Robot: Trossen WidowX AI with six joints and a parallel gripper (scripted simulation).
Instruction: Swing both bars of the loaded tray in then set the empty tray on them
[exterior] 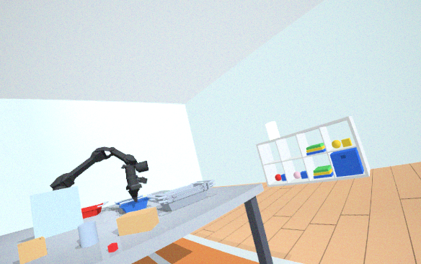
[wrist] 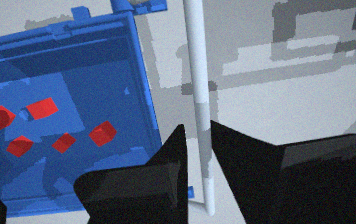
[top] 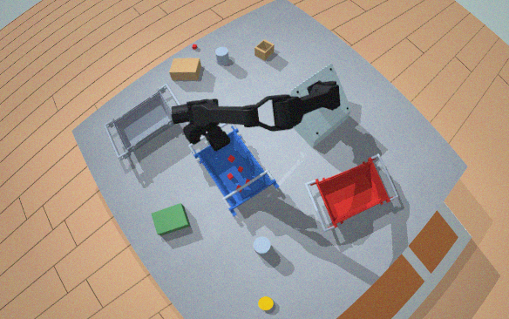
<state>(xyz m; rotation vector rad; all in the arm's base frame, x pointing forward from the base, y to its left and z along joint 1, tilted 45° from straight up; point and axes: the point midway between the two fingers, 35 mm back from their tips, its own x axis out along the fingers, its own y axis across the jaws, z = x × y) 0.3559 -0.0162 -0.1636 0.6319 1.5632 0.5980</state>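
Right now the red tray is 470 mm to the left of my gripper tip, 280 mm behind it and 10 mm below it. Round my gripper tip: yellow disc 590 mm to the left, 200 mm ahead, 50 mm below; green block 300 mm ahead, 160 mm to the left, 40 mm below; small open box 420 mm behind, 240 mm to the right, 40 mm below.
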